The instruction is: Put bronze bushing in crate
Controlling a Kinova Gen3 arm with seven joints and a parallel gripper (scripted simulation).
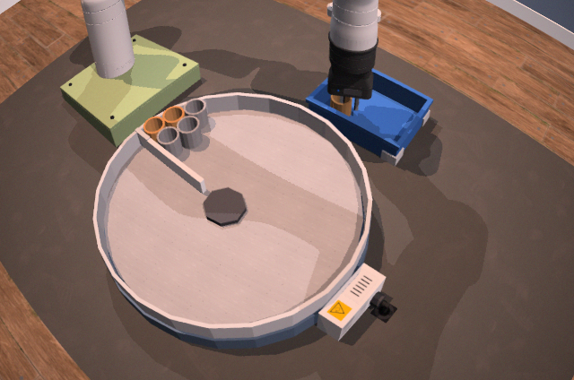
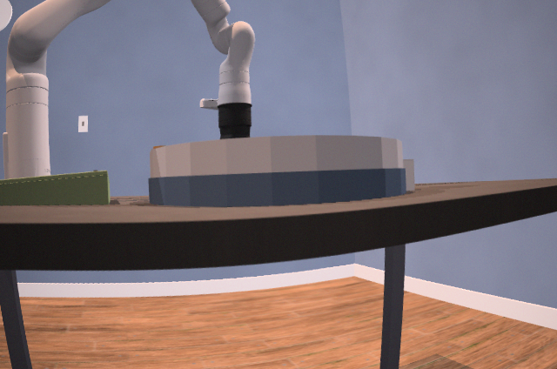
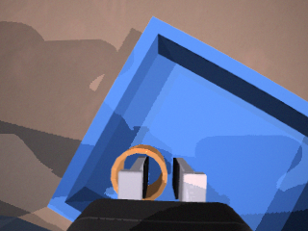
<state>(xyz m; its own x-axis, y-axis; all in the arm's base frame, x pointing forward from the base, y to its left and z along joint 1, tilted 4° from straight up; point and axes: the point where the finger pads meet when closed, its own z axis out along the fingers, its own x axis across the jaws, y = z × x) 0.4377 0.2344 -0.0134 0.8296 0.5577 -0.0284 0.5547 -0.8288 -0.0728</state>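
Right now my hand is 30 mm short of the blue crate, 20 mm to the right of it and 20 mm above it. From my hand the other things lie so: turning table 310 mm to the right, 20 mm ahead, 10 mm above.
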